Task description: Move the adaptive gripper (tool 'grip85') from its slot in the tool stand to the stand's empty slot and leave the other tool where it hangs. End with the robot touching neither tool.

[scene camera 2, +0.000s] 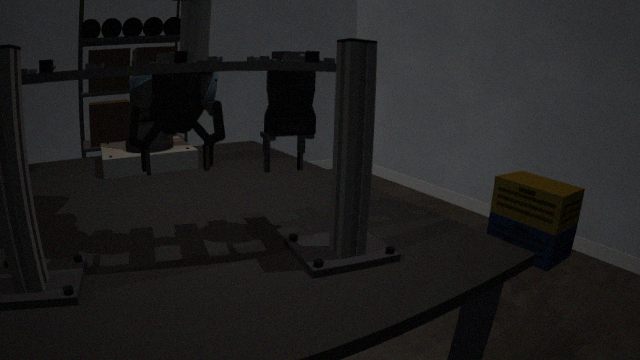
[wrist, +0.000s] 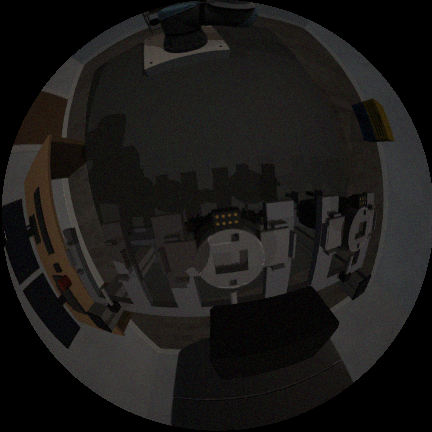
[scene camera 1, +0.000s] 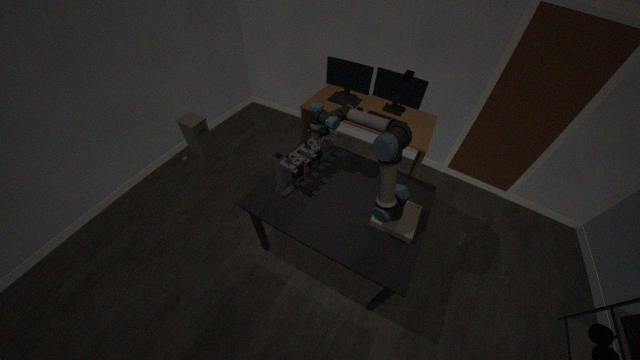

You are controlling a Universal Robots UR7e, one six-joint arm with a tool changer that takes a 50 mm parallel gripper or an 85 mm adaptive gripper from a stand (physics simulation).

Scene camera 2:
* parallel gripper: 290, 112
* tool stand: 39, 283
